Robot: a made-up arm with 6 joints. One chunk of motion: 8 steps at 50 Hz.
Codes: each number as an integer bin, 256 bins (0 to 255) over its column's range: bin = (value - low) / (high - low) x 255, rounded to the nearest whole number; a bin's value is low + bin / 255 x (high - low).
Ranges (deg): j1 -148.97..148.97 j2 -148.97..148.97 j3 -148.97..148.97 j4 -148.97..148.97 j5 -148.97..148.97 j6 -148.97..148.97
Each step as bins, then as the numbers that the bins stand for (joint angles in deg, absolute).
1 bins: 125 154 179 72 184 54
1 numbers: -2.92 30.96 60.17 -64.85 66.01 -85.88
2 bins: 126 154 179 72 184 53
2 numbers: -1.75 30.96 60.17 -64.85 66.01 -87.05
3 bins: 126 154 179 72 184 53
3 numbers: -1.75 30.96 60.17 -64.85 66.01 -87.05
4 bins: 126 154 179 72 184 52
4 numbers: -1.75 30.96 60.17 -64.85 66.01 -88.21
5 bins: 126 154 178 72 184 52
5 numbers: -1.75 30.96 59.00 -64.85 66.01 -88.21
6 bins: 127 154 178 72 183 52
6 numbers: -0.58 30.96 59.00 -64.85 64.85 -88.21
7 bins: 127 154 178 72 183 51
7 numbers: -0.58 30.96 59.00 -64.85 64.85 -89.38
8 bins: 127 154 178 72 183 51
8 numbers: -0.58 30.96 59.00 -64.85 64.85 -89.38
